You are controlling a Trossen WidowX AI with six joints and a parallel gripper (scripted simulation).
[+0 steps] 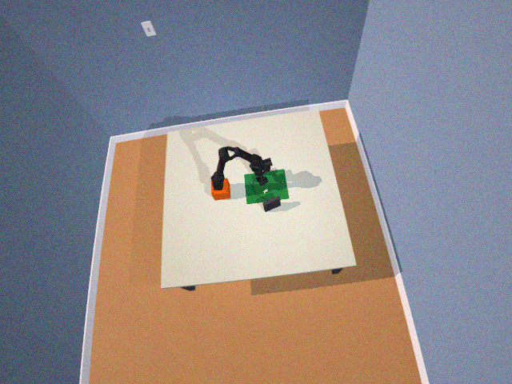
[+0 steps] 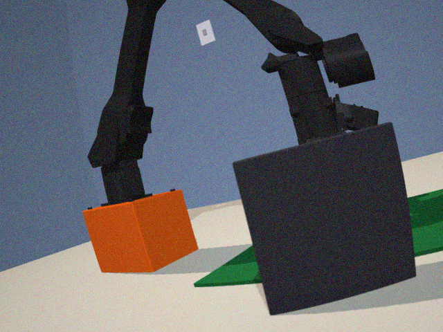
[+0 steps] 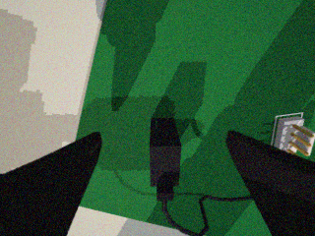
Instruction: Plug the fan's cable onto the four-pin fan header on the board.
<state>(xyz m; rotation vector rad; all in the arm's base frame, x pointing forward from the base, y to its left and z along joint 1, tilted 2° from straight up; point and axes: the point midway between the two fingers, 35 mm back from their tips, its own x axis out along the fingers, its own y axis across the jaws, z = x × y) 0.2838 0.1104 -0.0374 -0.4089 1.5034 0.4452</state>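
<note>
Right now my gripper tip is 9 cm to the left of the four-pin fan header, 5 cm short of it and 2 cm above it. Also, from my gripper tip: black fan plug 1 cm behind; then green board 5 cm to the right, 5 cm ahead, 3 cm below; then black fan 21 cm to the right, 10 cm ahead, 4 cm above.
</note>
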